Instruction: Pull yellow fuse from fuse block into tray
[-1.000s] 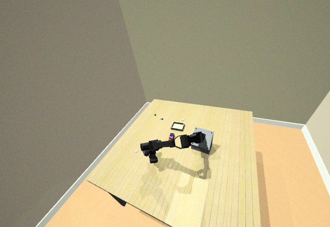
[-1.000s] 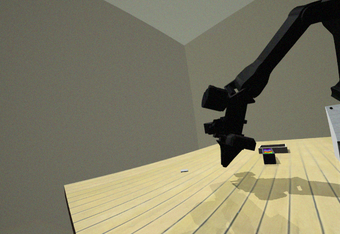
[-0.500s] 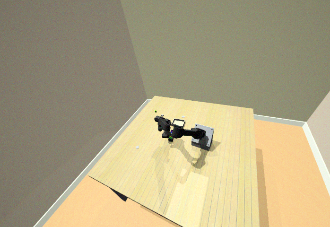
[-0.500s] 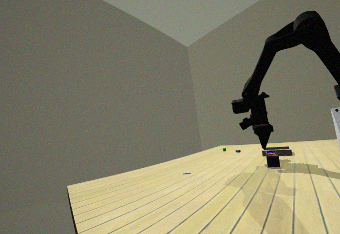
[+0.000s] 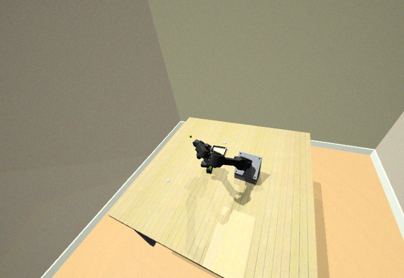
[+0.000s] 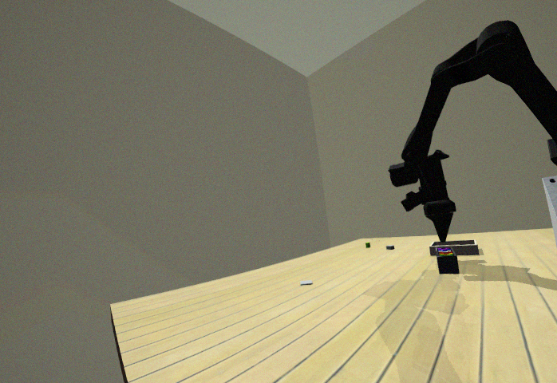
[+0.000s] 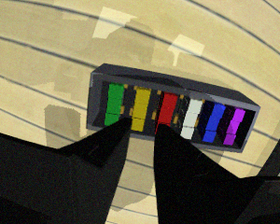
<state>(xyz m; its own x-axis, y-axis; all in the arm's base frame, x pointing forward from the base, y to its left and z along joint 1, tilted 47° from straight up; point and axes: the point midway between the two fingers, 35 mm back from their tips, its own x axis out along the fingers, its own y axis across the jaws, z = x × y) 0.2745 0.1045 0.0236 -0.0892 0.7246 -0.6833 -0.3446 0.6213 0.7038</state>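
Now: the yellow fuse 40 mm below my gripper tip. From my gripper tip the other things lie so: white fuse 40 mm below, 30 mm to the right, 10 mm ahead; red fuse 40 mm below, 20 mm to the right; green fuse 40 mm below, 20 mm to the left, 10 mm behind.
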